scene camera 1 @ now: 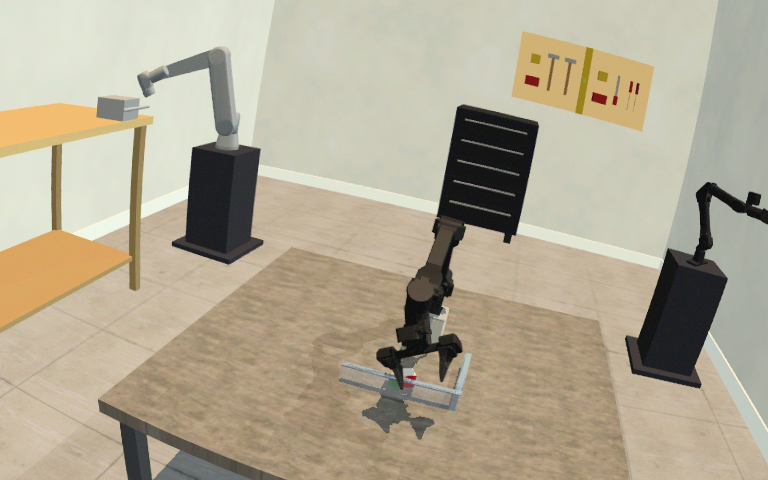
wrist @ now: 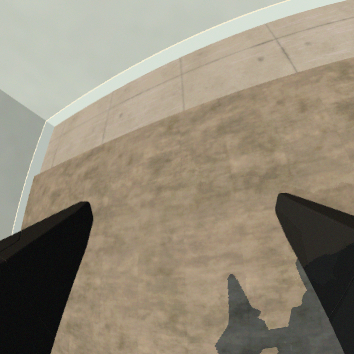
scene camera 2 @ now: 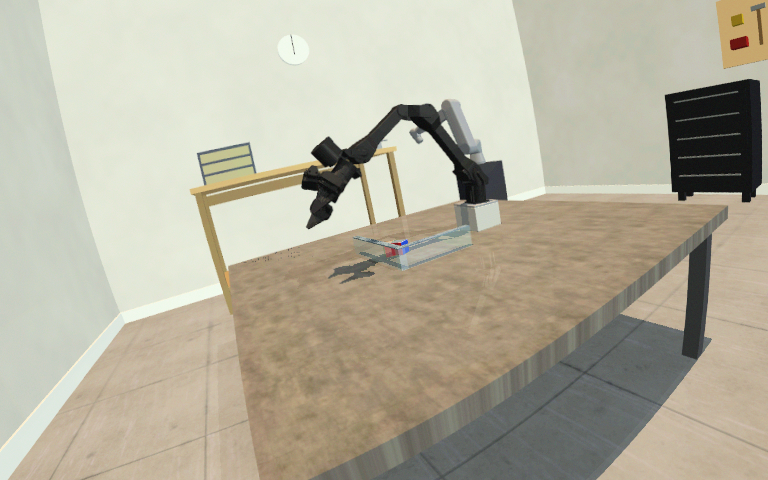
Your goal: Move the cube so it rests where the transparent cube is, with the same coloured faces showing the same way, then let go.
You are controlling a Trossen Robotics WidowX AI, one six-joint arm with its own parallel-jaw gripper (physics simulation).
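Where they show: gripper, fingertip midpoint: (scene camera 1: 421, 385) (wrist: 185, 206) (scene camera 2: 309, 221); arm's base, link origin: (scene camera 1: 431, 308) (scene camera 2: 476, 201).
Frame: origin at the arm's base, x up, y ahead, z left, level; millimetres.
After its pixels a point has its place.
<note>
A small cube (scene camera 1: 410, 380) {x -30, y 406, z 42 mm} (scene camera 2: 395, 247) {x -30, y 409, z 160 mm} is on the table by the inner side of a clear L-shaped wall. In scene camera 1 red, white and green patches show, partly behind a finger and the wall. In scene camera 2 red and blue patches show through the wall. I cannot tell the transparent cube apart from it. The cube does not show in the wrist view. My gripper (scene camera 1: 421, 384) {x 84, y 598, z 94 mm} (scene camera 2: 309, 226) {x 84, y 598, z 94 mm} (wrist: 185, 206) {x 84, y 598, z 94 mm} is open and empty, tilted downward. It hangs above the table, higher than the wall and off to the cube's left in scene camera 2.
The clear L-shaped wall (scene camera 1: 362, 379) {x -57, y 425, z -79 mm} (scene camera 2: 438, 247) {x -62, y 290, z 174 mm} stands on the brown table (scene camera 1: 226, 362) {x -89, y 517, z -436 mm} (scene camera 2: 453, 350) {x -89, y 535, z 583 mm} (wrist: 165, 225) {x -90, y 636, z 208 mm}. The arm's white base block (scene camera 2: 481, 216) {x -43, y 32, z 54 mm} stands behind it. Away from the table are a black cabinet (scene camera 1: 488, 169) (scene camera 2: 710, 141) and other arms on dark pedestals.
</note>
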